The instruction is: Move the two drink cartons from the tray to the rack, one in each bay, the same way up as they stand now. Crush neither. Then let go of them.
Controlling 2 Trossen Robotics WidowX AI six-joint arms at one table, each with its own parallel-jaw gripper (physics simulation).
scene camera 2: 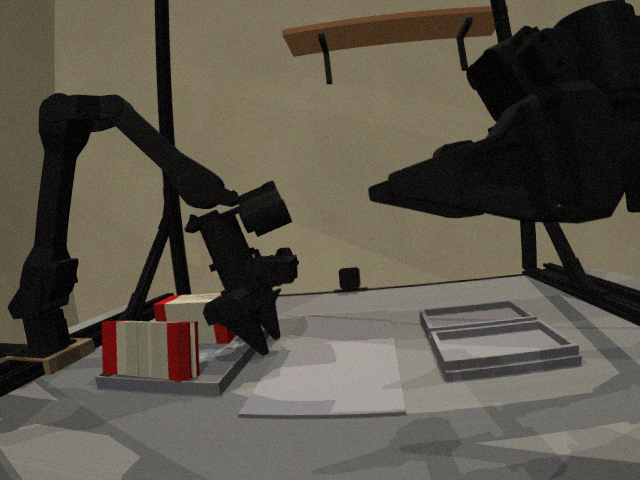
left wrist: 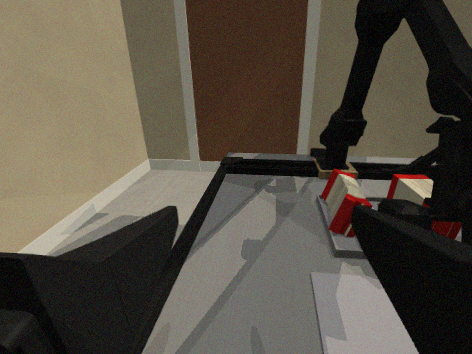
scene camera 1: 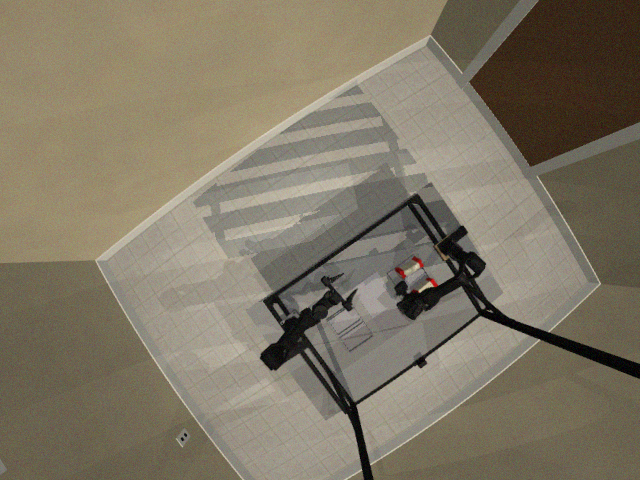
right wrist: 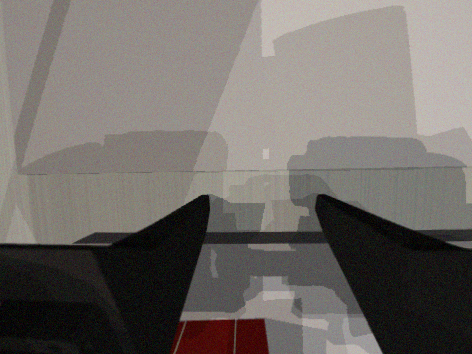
Observation:
The left gripper is open and holds nothing. The right gripper is open and touches a grey tray. Further things: a pale grey mat.
The left gripper shows as well in the left wrist view. The right gripper is seen too in the right wrist view.

